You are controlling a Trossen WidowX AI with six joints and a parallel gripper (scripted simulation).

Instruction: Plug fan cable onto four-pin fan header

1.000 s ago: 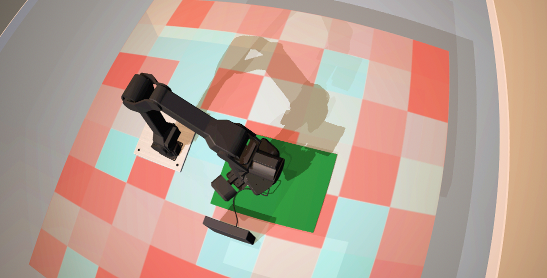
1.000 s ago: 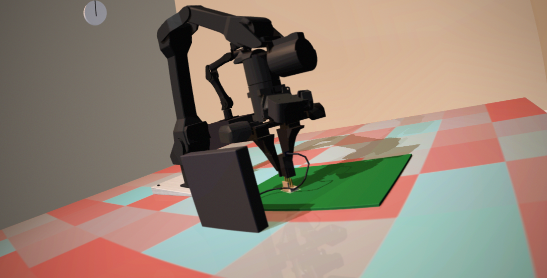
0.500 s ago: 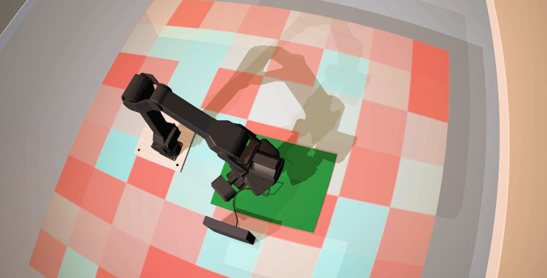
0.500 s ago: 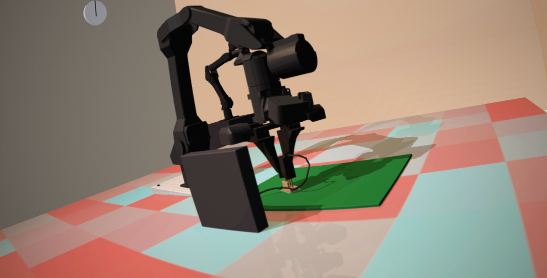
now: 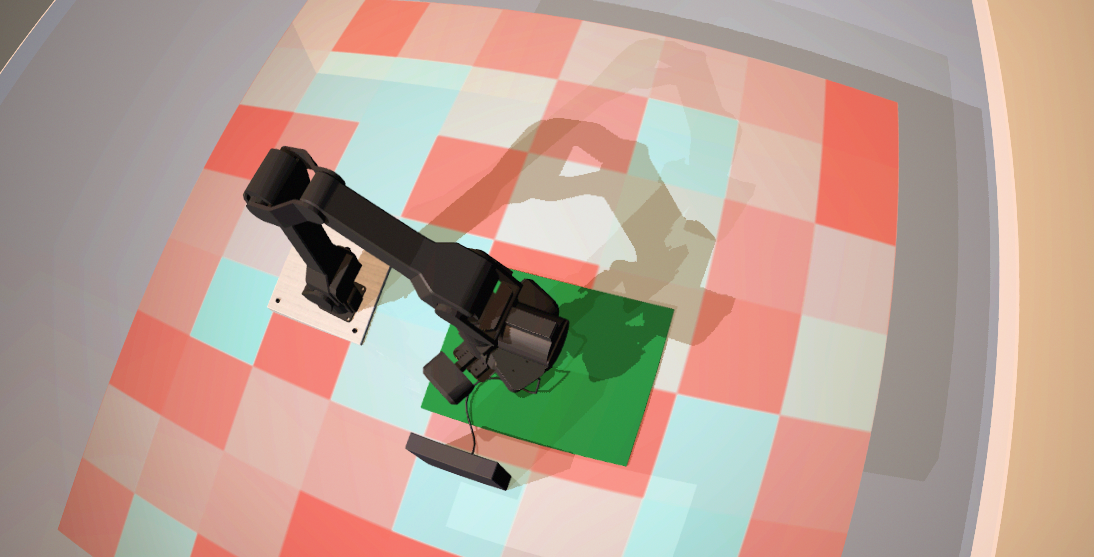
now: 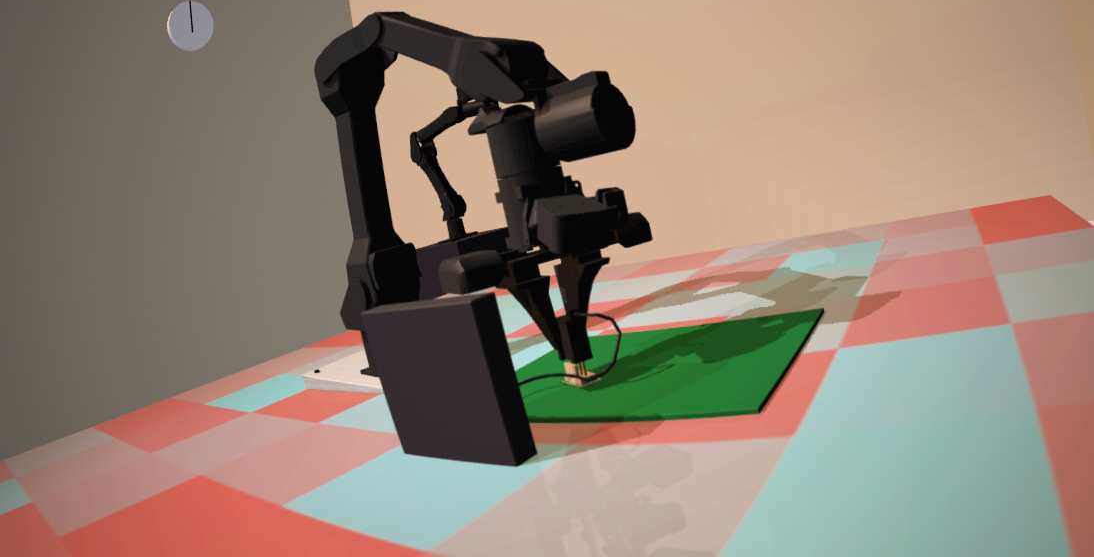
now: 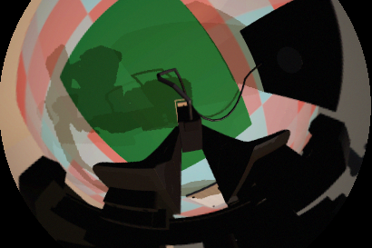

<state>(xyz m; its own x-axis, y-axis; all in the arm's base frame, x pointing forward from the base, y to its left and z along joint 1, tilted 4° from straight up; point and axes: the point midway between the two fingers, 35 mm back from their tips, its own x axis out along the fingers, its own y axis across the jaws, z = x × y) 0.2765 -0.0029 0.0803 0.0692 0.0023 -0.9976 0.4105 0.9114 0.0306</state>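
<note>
The four-pin fan header is 40 mm below my gripper tip and 10 mm ahead of it. From my gripper tip the other things lie so: green board (50 mm below, 50 mm ahead, 30 mm to the left); then black plug (10 mm ahead, 10 mm above); then black fan (150 mm to the right, 20 mm above, 10 mm ahead).
</note>
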